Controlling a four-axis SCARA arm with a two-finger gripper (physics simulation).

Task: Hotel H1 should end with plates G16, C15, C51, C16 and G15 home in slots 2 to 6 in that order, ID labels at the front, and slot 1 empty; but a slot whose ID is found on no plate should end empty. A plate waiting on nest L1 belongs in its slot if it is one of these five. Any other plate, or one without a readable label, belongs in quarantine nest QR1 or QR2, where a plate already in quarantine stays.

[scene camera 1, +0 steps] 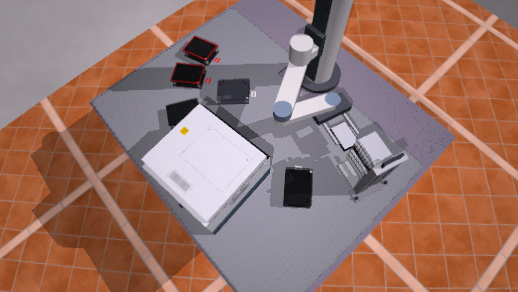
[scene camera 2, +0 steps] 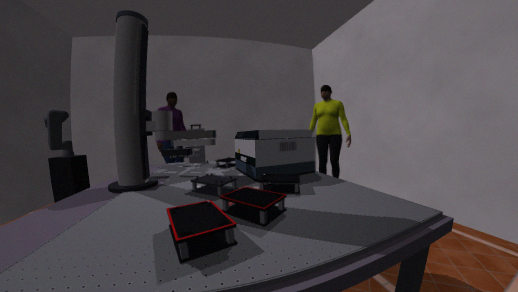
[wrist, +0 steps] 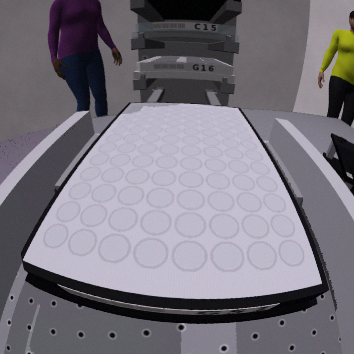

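Pixels of known places: gripper, fingertip midpoint: (scene camera 1: 347, 139) (wrist: 181, 125); arm's base, link origin: (scene camera 1: 317, 74) (scene camera 2: 134, 185).
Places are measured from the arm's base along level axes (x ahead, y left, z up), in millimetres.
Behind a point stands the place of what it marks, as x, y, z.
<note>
My gripper (scene camera 1: 344, 135) @[240, 394, 118] (wrist: 181, 125) @[240, 394, 118] is shut on a plate with a white, circle-patterned top and a black rim; its front label is too foreshortened to read. The held plate is level, in front of hotel H1 (scene camera 1: 369, 181) @[364, 590, 212] and apart from it. In the wrist view, plate G16 (wrist: 187, 68) @[261, 459, 141] and plate C15 (wrist: 185, 28) @[258, 460, 175] sit in the hotel, C15 above G16, labels facing the camera. An open slot shows below G16. The higher slots are cut off. Two red-edged quarantine nests (scene camera 1: 188, 73) @[539, -453, 63] (scene camera 2: 200, 218) @[392, -569, 63] show bare tops. I cannot tell which dark nest is L1.
A dark nest (scene camera 1: 233, 90) @[432, -200, 63] (scene camera 2: 215, 180) @[435, -234, 62] and another dark nest (scene camera 1: 298, 186) @[547, 390, 63] stand on the table. A third dark nest (scene camera 1: 180, 111) @[709, -289, 62] is partly hidden by a large white device (scene camera 1: 210, 160) @[782, 111, 267] (scene camera 2: 280, 150) @[774, -113, 160]. The arm's column (scene camera 1: 335, 40) @[27, 70, 341] (scene camera 2: 131, 100) @[41, -63, 433] stands near the hotel. Two people stand beyond the table.
</note>
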